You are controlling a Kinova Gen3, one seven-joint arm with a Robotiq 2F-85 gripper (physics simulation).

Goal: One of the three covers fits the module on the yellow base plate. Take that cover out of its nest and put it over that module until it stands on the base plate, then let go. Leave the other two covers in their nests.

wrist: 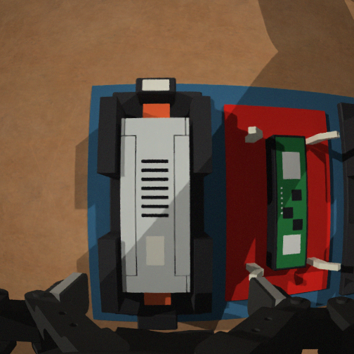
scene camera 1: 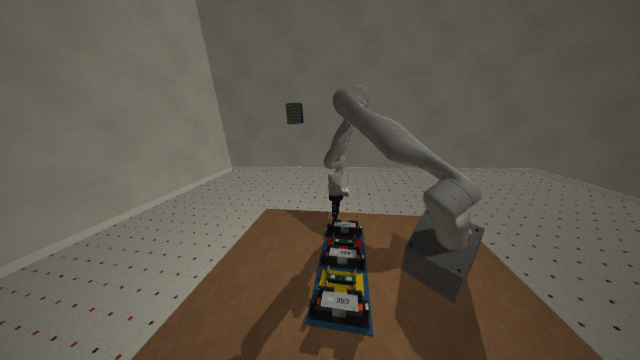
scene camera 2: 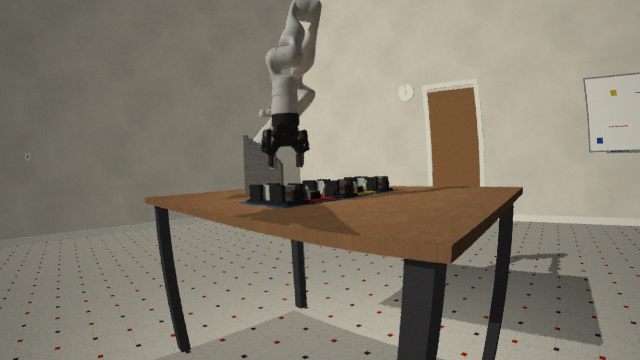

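Pixels of known places: gripper, fingertip midpoint: (scene camera 1: 336,217) (scene camera 2: 286,168); arm's base, link origin: (scene camera 1: 451,237).
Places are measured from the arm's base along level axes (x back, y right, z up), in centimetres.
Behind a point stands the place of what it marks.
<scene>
My gripper (scene camera 1: 335,220) @(x -47.3, y 16.5, z -9.4 cm) (scene camera 2: 286,164) @(x -47.3, y 16.5, z -9.4 cm) (wrist: 167,295) is open and empty, pointing down above the board's far end in scene view 1. Below it, a light grey cover (scene camera 1: 345,226) @(x -42.1, y 16.2, z -14.1 cm) (wrist: 155,190) with dark slots sits in its black nest; orange shows at both ends. The second cover (scene camera 1: 343,254) @(x -39.1, y -4.2, z -14.3 cm) sits in the middle nest and the third cover (scene camera 1: 340,301) @(x -35.8, y -24.9, z -14.1 cm) in the nest nearest scene camera 1. The yellow base plate (scene camera 1: 345,288) @(x -35.7, y -16.5, z -18.5 cm) (scene camera 2: 366,192) @(x -45.9, y -15.0, z -18.5 cm) lies between these two; its green module (scene camera 1: 342,278) @(x -37.4, y -14.3, z -16.4 cm) stands uncovered. The yellow plate does not show in the wrist view.
A red base plate (scene camera 1: 356,245) @(x -34.9, y 8.0, z -18.6 cm) (wrist: 245,200) with another green module (wrist: 291,190) and white posts lies between the far and middle nests. All stand on a blue board (scene camera 1: 340,327) @(x -34.8, y -29.6, z -18.9 cm) (wrist: 218,150) on the brown table (scene camera 1: 240,300) @(x -71.8, y -32.2, z -19.2 cm) (scene camera 2: 400,215) @(x -84.2, y 14.8, z -19.1 cm). The arm's grey base block (scene camera 1: 435,270) @(x -5.2, y -7.0, z -10.0 cm) stands beside it.
</scene>
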